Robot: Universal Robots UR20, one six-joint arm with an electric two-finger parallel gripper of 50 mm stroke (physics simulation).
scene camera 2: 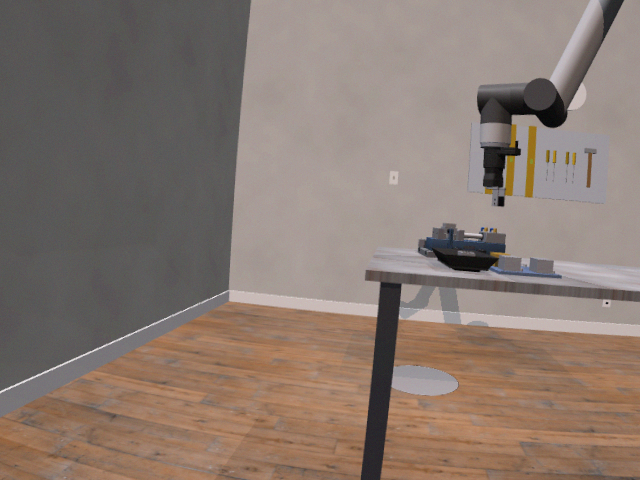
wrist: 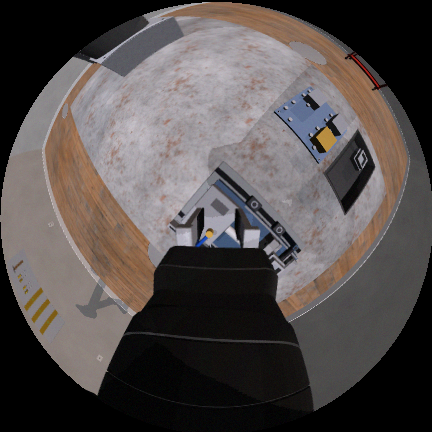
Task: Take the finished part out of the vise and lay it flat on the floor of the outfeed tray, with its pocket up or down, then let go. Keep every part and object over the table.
Scene:
gripper: scene camera 2; wrist
same spot on gripper: [scene camera 2: 498, 197] = [wrist: 240, 215]

